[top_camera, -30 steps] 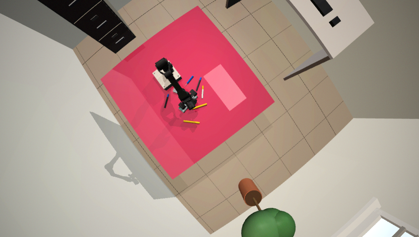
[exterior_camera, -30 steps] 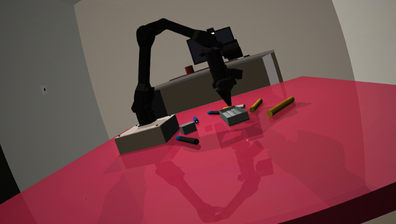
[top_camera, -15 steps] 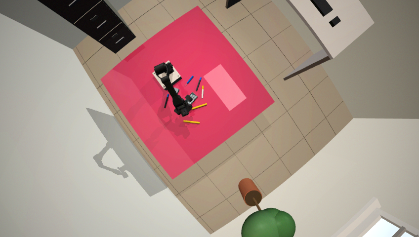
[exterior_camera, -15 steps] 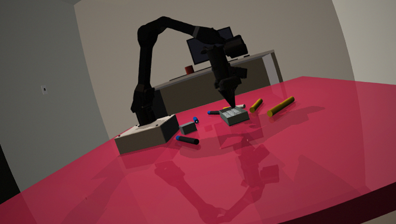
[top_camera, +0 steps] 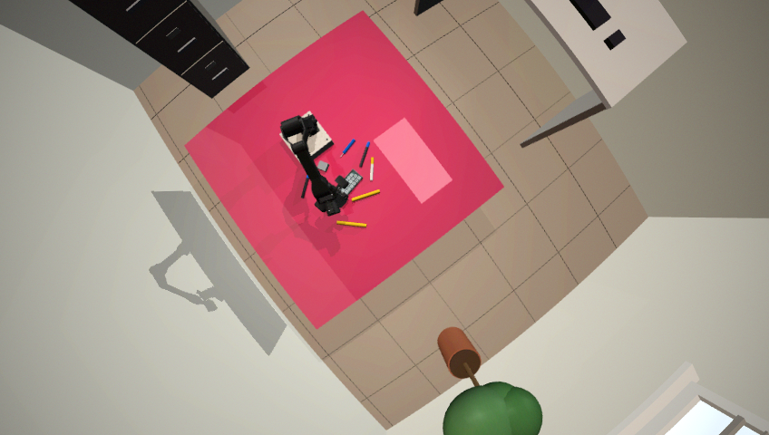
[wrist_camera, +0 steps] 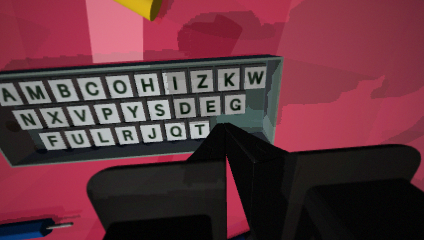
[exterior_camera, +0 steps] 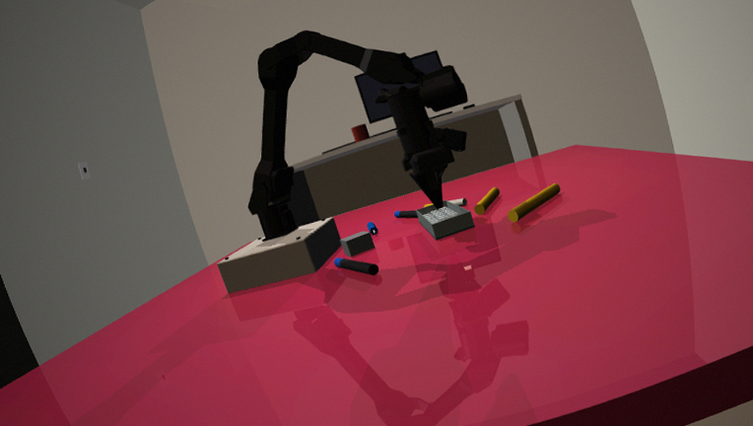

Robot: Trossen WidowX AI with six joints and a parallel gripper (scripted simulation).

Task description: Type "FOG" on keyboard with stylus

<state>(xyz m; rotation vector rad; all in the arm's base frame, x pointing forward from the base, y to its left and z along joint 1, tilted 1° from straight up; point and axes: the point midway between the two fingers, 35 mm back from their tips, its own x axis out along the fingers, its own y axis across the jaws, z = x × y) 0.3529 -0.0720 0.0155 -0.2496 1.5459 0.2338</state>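
Right now the stylus is 18 cm behind my gripper tip, 16 cm to the left of it and 3 cm below it. Also, from my gripper tip: grey block (17 cm behind, 3 cm below, 2 cm to the left).
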